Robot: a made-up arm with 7 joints.
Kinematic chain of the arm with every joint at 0, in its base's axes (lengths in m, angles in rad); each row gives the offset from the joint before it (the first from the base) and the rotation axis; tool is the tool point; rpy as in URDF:
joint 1: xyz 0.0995 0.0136 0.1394 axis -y
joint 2: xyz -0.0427 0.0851 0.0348 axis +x
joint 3: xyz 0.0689 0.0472 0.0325 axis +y
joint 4: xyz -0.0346 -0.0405 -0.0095 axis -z
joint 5: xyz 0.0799 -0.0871 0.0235 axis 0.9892 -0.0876 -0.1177
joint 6: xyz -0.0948 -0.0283 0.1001 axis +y
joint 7: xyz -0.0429 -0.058 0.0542 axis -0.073 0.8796 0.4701
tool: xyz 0.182 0.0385 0.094 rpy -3.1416 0 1.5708
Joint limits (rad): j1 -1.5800..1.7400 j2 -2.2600..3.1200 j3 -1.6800..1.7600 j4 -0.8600..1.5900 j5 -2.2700..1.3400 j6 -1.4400..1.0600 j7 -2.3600..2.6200
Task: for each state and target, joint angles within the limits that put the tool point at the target. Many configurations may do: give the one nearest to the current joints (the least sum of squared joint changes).
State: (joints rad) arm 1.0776 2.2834 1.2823 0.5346 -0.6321 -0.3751 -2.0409
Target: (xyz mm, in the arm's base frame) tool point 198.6 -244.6 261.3
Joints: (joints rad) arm 1.1687 2.4802 1.1908 0.7623 -1.2945 -0.2511 -2.3600
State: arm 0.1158 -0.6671 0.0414 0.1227 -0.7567 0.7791 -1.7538
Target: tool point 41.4 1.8 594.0
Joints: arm 0.2307 -0.0632 -0.0707 0.2730 -0.2935 0.9081 -1.6193
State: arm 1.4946 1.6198 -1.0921 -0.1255 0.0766 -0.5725 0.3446
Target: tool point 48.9 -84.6 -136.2
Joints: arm 1.2147 1.4020 -1.0463 -0.0813 -0.0823 -0.6683 -0.0984
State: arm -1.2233 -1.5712 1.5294 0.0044 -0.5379 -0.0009 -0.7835
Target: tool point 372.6 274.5 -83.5
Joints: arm -0.8147 -1.4453 1.1190 0.0333 -0.5636 -0.1026 -0.6113
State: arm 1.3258 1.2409 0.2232 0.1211 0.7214 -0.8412 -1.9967
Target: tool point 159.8 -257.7 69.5
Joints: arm 1.4572 0.8067 0.7408 -0.6097 0.4013 -0.7538 -2.1675
